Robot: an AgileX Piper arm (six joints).
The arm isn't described. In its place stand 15 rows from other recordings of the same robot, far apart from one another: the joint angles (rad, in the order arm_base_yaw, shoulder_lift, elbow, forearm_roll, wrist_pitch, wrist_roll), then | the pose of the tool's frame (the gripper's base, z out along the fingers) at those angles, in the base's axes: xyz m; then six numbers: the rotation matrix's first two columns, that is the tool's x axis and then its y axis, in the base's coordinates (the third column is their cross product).
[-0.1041, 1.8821, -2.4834, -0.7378, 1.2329, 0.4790] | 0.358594 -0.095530 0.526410 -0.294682 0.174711 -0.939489 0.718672 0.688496 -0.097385
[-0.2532, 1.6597, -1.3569, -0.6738, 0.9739, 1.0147] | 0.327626 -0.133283 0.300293 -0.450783 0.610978 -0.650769 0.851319 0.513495 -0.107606
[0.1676, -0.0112, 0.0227, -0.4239, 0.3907, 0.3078] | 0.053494 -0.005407 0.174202 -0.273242 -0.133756 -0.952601 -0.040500 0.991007 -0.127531
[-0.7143, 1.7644, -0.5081, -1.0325, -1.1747, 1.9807] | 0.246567 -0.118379 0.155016 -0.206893 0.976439 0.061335 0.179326 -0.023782 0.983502
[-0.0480, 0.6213, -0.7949, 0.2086, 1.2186, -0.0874] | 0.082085 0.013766 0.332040 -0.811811 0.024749 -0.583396 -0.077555 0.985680 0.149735
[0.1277, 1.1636, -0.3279, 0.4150, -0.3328, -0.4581] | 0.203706 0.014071 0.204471 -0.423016 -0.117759 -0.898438 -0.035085 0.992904 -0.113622
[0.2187, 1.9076, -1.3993, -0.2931, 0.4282, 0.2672] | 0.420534 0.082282 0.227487 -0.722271 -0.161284 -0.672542 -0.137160 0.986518 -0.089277
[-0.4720, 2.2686, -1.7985, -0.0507, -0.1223, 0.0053] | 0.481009 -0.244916 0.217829 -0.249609 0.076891 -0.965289 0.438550 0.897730 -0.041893
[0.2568, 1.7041, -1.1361, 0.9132, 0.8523, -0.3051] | 0.317055 0.139315 0.236460 -0.973337 0.068347 -0.218961 -0.098114 0.738793 0.666752
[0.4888, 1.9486, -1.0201, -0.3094, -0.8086, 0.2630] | 0.354519 0.211251 0.193900 -0.080083 0.007937 -0.996757 -0.649188 0.758398 0.058197
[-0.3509, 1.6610, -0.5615, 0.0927, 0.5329, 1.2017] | 0.206108 -0.070888 0.108911 0.060243 0.997490 0.037221 0.997302 -0.061715 0.039742
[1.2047, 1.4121, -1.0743, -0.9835, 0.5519, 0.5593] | 0.148195 0.275599 0.322244 0.057666 -0.706720 -0.705139 -0.733679 0.449004 -0.510010
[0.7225, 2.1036, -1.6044, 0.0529, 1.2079, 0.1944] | 0.305236 0.275062 0.175595 -0.871664 -0.486665 0.057962 -0.485207 0.873574 0.037969
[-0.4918, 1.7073, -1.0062, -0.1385, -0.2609, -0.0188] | 0.336120 -0.176384 0.239400 -0.370437 0.026030 -0.928493 0.390693 0.911248 -0.130327
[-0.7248, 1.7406, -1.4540, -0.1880, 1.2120, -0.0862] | 0.251959 -0.244405 0.278320 -0.832518 0.536963 -0.136323 0.553972 0.809218 -0.195654
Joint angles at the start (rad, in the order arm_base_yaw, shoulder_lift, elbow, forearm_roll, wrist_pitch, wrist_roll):
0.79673 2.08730 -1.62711 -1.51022 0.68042 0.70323
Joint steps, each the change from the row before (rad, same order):
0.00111 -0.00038 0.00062 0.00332 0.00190 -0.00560
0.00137 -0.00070 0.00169 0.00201 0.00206 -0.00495
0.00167 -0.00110 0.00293 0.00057 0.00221 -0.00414
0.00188 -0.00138 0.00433 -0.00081 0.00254 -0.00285
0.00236 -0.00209 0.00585 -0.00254 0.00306 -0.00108
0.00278 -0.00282 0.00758 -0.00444 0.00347 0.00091
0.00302 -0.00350 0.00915 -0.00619 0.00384 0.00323
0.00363 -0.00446 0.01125 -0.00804 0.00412 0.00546
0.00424 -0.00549 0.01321 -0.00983 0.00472 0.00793
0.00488 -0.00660 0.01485 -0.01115 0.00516 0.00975
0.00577 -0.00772 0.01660 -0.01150 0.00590 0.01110
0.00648 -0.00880 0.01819 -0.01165 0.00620 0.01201
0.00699 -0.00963 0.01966 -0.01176 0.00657 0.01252
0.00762 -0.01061 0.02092 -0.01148 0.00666 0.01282
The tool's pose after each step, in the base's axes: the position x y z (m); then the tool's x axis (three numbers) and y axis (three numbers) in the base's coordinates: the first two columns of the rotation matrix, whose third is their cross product. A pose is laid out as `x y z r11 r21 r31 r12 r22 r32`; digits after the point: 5 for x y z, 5 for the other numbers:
0.37538 0.30282 0.24944 -0.09156 -0.88520 -0.45611 -0.31443 0.46030 -0.83021
0.37477 0.30295 0.24918 -0.09185 -0.88736 -0.45183 -0.31562 0.45630 -0.83197
0.37398 0.30306 0.24882 -0.09160 -0.88991 -0.44684 -0.31671 0.45146 -0.83419
0.37303 0.30310 0.24824 -0.09128 -0.89269 -0.44133 -0.31769 0.44613 -0.83669
0.37180 0.30312 0.24765 -0.09061 -0.89552 -0.43569 -0.31819 0.44059 -0.83942
0.37029 0.30309 0.24698 -0.08959 -0.89841 -0.42992 -0.31826 0.43485 -0.84239
0.36857 0.30295 0.24627 -0.08848 -0.90111 -0.42447 -0.31779 0.42941 -0.84535
0.36647 0.30277 0.24549 -0.08683 -0.90379 -0.41908 -0.31709 0.42386 -0.84841
0.36399 0.30253 0.24471 -0.08487 -0.90628 -0.41407 -0.31585 0.41861 -0.85147
0.36112 0.30225 0.24405 -0.08241 -0.90859 -0.40949 -0.31417 0.41362 -0.85453
0.35777 0.30197 0.24343 -0.07988 -0.91069 -0.40530 -0.31244 0.40898 -0.85739
0.35400 0.30165 0.24286 -0.07706 -0.91264 -0.40144 -0.31089 0.40456 -0.86005
0.34990 0.30122 0.24224 -0.07410 -0.91461 -0.39748 -0.30951 0.39998 -0.86268
0.34543 0.30075 0.24169 -0.07076 -0.91648 -0.39377 -0.30848 0.39551 -0.86511

